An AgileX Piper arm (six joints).
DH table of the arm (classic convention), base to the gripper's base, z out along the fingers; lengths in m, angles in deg. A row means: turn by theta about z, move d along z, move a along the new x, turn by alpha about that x. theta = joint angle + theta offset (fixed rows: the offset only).
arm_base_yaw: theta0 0; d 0.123; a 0; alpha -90
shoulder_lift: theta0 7.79; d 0; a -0.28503; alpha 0
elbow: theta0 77.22; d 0; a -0.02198; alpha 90
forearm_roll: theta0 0; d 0.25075; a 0; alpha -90
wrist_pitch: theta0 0; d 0; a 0; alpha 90
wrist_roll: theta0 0; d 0.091; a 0; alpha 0
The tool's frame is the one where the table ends.
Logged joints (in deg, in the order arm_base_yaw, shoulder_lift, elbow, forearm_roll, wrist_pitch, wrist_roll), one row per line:
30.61 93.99 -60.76 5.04 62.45 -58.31
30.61 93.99 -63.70 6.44 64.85 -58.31
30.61 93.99 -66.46 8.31 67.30 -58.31
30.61 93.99 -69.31 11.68 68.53 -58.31
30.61 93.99 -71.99 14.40 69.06 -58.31
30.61 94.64 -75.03 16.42 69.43 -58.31
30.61 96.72 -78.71 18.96 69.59 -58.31
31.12 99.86 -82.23 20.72 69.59 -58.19
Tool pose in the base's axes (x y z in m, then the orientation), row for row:
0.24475 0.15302 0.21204 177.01 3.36 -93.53
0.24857 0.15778 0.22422 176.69 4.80 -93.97
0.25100 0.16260 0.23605 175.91 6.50 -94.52
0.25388 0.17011 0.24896 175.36 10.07 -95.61
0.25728 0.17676 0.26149 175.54 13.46 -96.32
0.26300 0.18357 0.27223 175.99 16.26 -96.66
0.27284 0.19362 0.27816 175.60 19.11 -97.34
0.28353 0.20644 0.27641 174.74 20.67 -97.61
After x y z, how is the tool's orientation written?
As angles about the fixed x, y, z axes (roll, pitch, yaw), in degrees.
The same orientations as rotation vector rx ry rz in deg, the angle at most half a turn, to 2 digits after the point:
-123.03 130.65 7.02
-121.95 130.39 8.88
-120.82 130.21 11.50
-117.98 129.20 15.61
-115.29 127.58 18.52
-113.18 125.89 20.51
-111.06 124.65 23.37
-110.35 123.96 25.67

